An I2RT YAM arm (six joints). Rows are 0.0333 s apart.
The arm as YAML. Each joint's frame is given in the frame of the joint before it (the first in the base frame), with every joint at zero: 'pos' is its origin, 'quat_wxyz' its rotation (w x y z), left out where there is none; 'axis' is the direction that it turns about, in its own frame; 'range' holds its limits. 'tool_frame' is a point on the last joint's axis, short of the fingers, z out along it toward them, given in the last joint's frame.
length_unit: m
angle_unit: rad
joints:
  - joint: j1
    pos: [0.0, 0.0, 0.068]
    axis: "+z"
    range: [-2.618, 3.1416]
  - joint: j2
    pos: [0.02, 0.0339, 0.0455]
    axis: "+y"
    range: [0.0, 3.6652]
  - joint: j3
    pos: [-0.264, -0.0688, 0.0]
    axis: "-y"
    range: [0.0, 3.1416]
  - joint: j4
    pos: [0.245, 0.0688, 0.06]
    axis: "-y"
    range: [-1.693, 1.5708]
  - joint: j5
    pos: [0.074, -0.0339, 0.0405]
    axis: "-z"
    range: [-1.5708, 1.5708]
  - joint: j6
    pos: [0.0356, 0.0, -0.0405]
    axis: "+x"
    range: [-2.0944, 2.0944]
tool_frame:
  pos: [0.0, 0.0, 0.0]
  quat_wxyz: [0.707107, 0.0, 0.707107, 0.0]
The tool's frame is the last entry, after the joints.
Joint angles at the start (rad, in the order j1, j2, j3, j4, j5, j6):
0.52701, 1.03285, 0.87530, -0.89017, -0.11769, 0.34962
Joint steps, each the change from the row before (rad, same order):
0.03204, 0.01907, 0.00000, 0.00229, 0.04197, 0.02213
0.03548, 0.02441, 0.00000, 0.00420, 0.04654, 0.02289
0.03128, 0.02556, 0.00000, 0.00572, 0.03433, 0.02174
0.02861, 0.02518, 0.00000, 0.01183, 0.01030, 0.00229
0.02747, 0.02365, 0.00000, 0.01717, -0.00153, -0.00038
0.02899, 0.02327, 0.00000, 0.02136, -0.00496, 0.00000
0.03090, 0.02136, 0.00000, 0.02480, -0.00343, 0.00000
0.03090, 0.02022, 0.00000, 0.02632, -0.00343, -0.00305
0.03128, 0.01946, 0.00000, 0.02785, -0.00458, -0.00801
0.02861, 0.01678, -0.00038, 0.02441, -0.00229, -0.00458
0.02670, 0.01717, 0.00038, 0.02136, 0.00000, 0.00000
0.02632, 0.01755, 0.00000, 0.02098, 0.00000, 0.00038
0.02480, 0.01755, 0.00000, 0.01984, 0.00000, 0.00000
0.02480, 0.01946, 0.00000, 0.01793, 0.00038, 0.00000
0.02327, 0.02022, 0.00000, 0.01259, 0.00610, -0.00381
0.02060, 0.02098, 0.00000, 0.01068, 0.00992, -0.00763
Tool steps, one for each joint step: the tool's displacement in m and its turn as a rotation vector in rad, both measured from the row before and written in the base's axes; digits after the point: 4 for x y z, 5 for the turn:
0.0002, 0.0056, -0.0033, -0.03176, 0.00292, -0.00780
0.0004, 0.0066, -0.0042, -0.03685, 0.00156, -0.00678
0.0006, 0.0065, -0.0043, -0.02835, 0.00470, -0.00378
0.0005, 0.0072, -0.0041, -0.01455, 0.00578, 0.02199
0.0003, 0.0076, -0.0037, -0.00307, 0.00584, 0.02848
-0.0001, 0.0082, -0.0035, 0.00221, 0.00434, 0.03113
-0.0007, 0.0086, -0.0031, 0.00460, -0.00052, 0.03238
-0.0011, 0.0087, -0.0029, 0.00546, -0.00322, 0.03514
-0.0016, 0.0088, -0.0027, 0.00635, -0.00552, 0.04049
-0.0020, 0.0078, -0.0025, 0.00530, -0.00498, 0.03373
-0.0020, 0.0073, -0.0026, 0.00342, -0.00303, 0.02670
-0.0023, 0.0072, -0.0029, 0.00274, -0.00207, 0.02598
-0.0024, 0.0069, -0.0030, 0.00179, -0.00143, 0.02480
-0.0026, 0.0068, -0.0036, -0.00142, 0.00065, 0.02462
-0.0027, 0.0060, -0.0041, -0.01038, -0.00136, 0.02387
-0.0023, 0.0054, -0.0045, -0.01549, -0.00427, 0.02296

